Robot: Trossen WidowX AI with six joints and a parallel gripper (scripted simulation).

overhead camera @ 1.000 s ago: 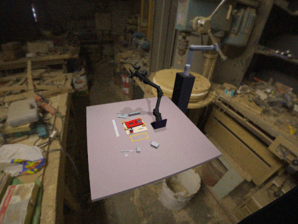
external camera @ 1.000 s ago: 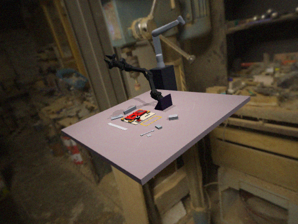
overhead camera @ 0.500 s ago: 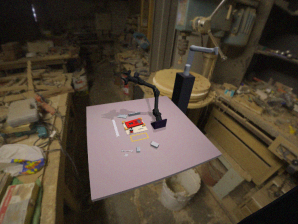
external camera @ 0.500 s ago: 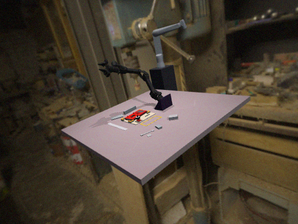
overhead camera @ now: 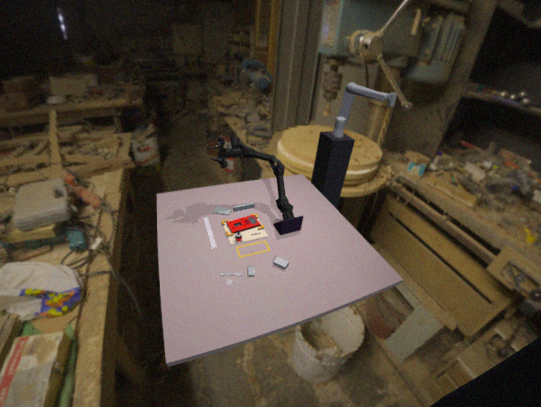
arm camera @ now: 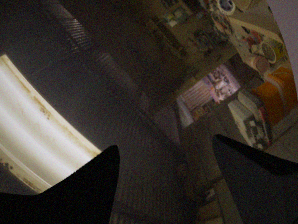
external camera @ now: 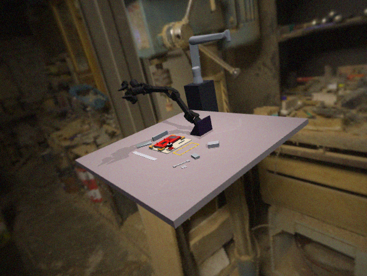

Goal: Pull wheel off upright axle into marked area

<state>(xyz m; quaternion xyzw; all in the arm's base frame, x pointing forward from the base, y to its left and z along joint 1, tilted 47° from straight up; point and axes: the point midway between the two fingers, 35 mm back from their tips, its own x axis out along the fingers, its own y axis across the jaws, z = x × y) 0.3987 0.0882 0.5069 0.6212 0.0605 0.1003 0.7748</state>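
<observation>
Right now my gripper tip is 100 mm past the wheel, 340 mm to the right of it and 400 mm above it.
</observation>
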